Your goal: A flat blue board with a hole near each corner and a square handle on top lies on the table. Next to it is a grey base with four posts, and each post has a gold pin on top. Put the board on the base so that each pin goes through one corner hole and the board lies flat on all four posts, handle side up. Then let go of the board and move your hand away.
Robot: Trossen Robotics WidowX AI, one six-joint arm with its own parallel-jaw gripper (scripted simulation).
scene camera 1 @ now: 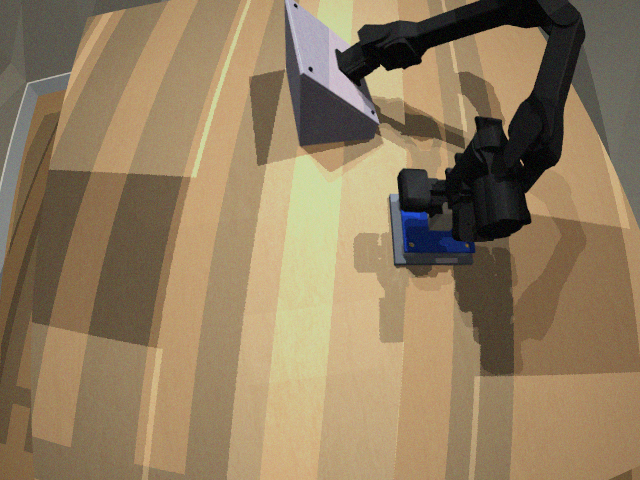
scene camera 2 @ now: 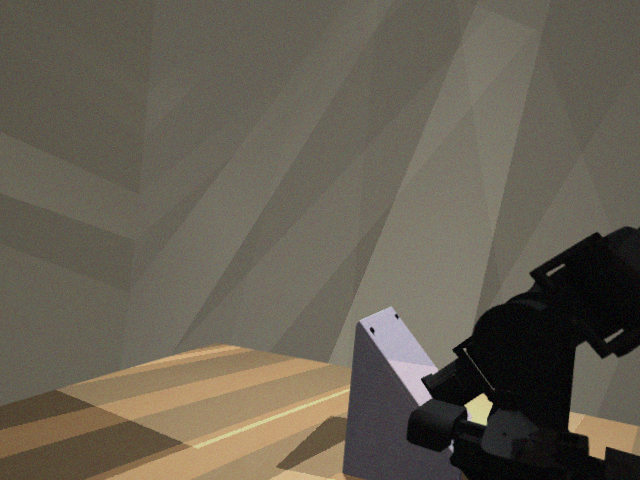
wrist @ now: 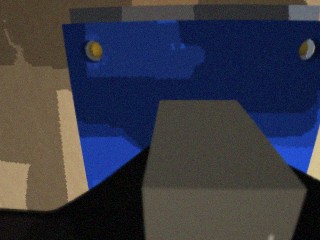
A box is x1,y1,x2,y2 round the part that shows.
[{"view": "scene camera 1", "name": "my gripper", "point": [441,215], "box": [397,152,493,241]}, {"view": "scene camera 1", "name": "flat blue board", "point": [430,235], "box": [400,202,474,252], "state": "held by my gripper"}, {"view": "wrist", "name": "my gripper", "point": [199,154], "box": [0,145,319,239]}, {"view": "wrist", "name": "flat blue board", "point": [221,102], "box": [62,19,319,239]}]
